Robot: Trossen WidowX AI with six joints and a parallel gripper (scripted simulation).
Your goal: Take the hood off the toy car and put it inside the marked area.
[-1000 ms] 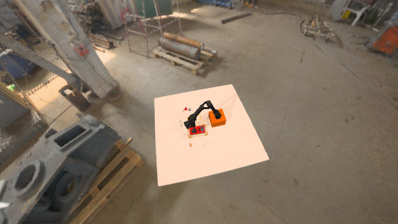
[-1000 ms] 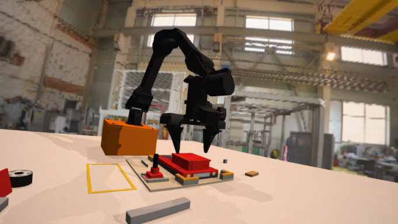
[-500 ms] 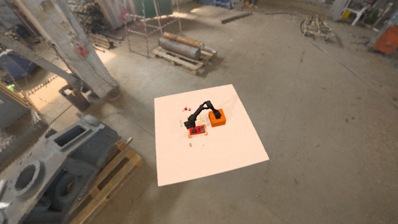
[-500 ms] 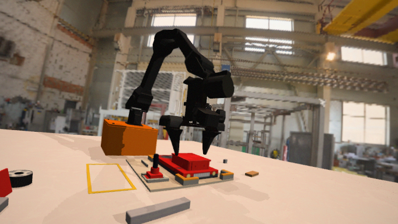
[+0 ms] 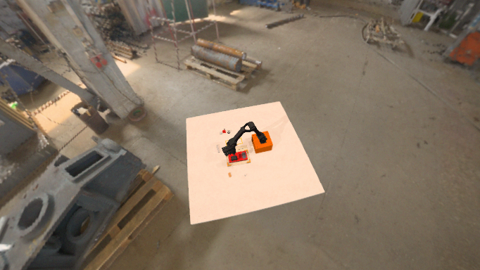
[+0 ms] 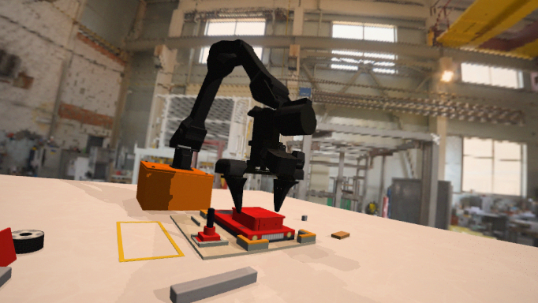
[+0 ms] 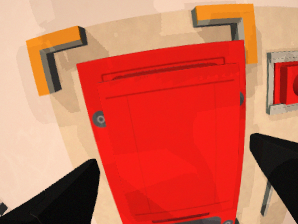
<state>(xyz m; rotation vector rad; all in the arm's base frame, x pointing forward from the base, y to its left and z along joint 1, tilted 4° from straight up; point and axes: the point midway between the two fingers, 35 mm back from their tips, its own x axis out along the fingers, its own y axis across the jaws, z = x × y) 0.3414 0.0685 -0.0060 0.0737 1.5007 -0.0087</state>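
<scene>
Now: the hood 1 cm below my gripper tip. Round my gripper tip: black wheel: 1 cm behind, 36 cm to the right, 4 cm below; then small block: 8 cm ahead, 18 cm to the left, 4 cm below.
</scene>
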